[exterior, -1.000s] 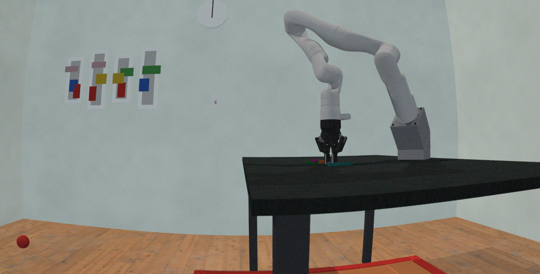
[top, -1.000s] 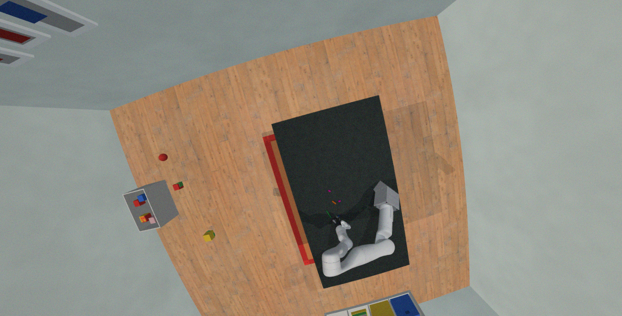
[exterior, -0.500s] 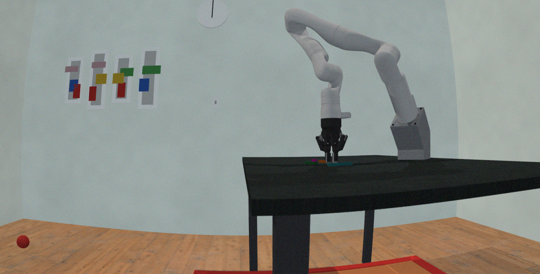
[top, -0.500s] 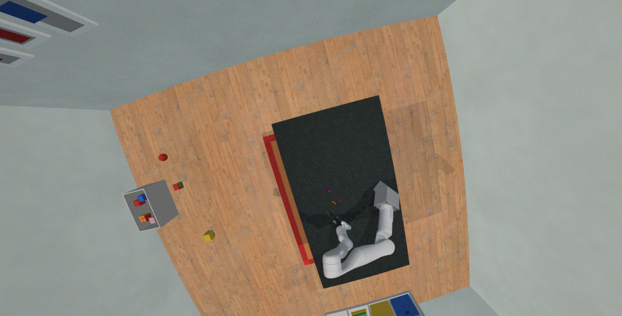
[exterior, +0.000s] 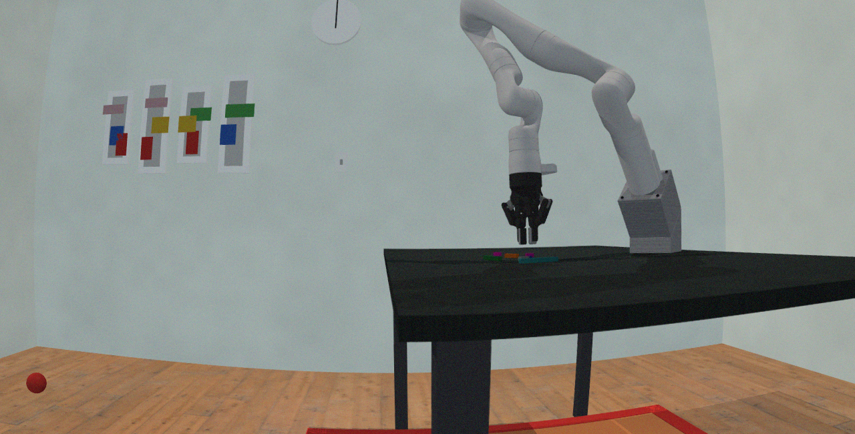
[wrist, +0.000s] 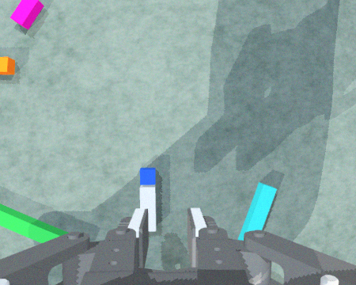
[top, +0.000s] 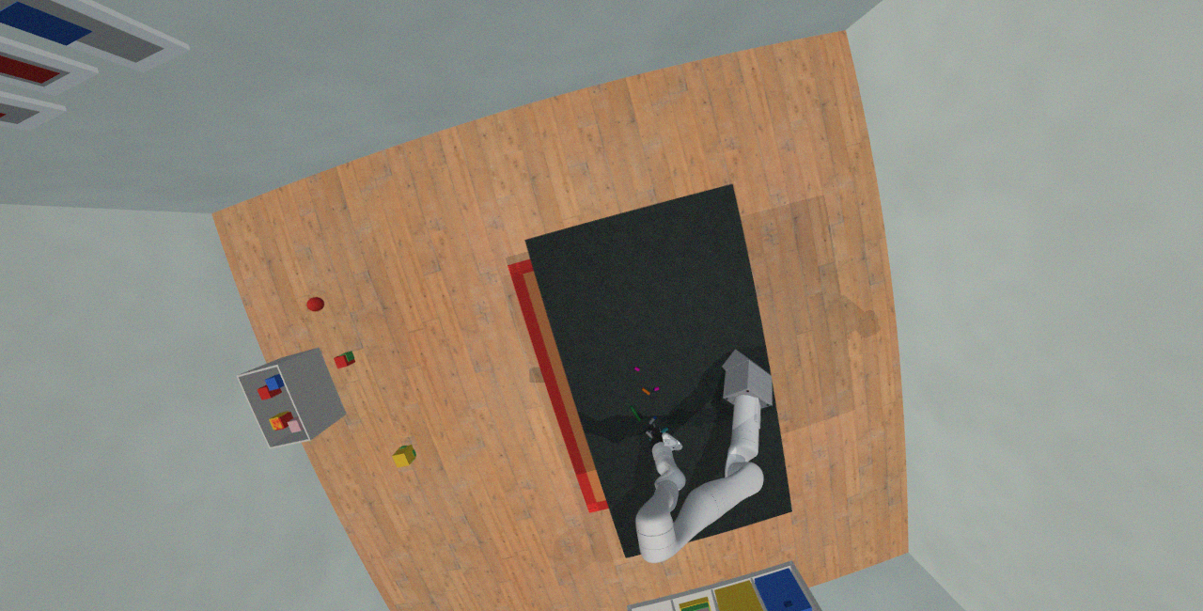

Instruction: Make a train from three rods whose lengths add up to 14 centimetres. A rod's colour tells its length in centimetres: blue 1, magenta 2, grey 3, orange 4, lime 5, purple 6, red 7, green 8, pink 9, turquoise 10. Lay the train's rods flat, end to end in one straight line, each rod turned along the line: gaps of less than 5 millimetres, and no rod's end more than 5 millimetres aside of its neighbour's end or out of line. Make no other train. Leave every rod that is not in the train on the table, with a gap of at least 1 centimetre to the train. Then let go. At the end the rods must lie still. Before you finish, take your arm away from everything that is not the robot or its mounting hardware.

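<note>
My gripper is now 10 mm short of the grey rod, 10 mm to the left of it and 50 mm above it. Round my hand: green rod: 70 mm ahead, 70 mm to the right, 50 mm below; then turquoise rod: 10 mm behind, 60 mm to the left, 50 mm below; then small blue rod: 10 mm behind, 20 mm to the right, 50 mm below.
</note>
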